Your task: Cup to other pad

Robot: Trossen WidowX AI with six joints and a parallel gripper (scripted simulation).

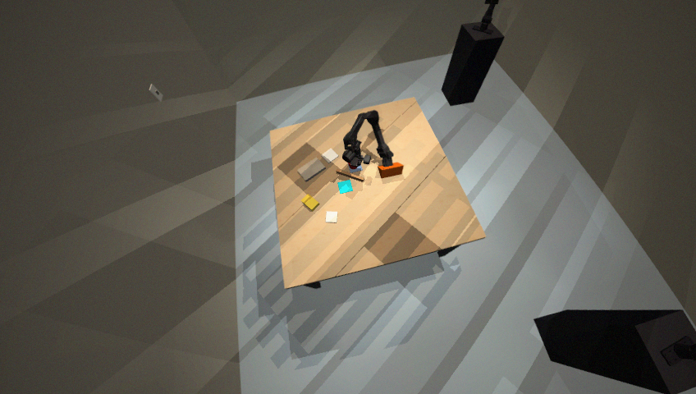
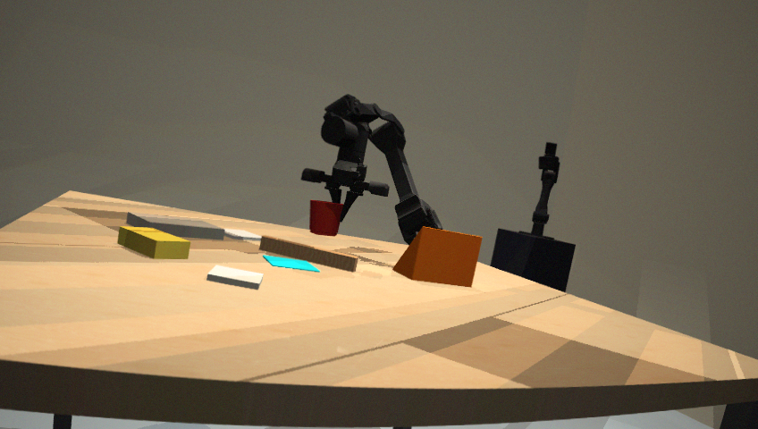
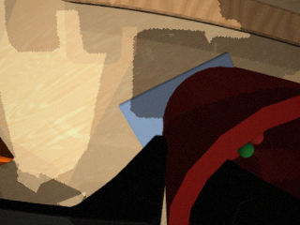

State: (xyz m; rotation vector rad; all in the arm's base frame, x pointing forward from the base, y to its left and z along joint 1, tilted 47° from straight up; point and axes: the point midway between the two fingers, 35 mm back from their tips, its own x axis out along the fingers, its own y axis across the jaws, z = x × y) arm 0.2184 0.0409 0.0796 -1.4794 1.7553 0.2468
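Now: the wooden bar 80 mm below my gripper tip, 60 mm ahead of it and 30 mm to the left of it. Also, from my gripper tip: dark red cup: 30 mm ahead, 20 mm to the right; then light blue pad: 100 mm below, 40 mm to the right, 10 mm ahead; then small white tile: 180 mm to the right, 180 mm ahead, 90 mm below.
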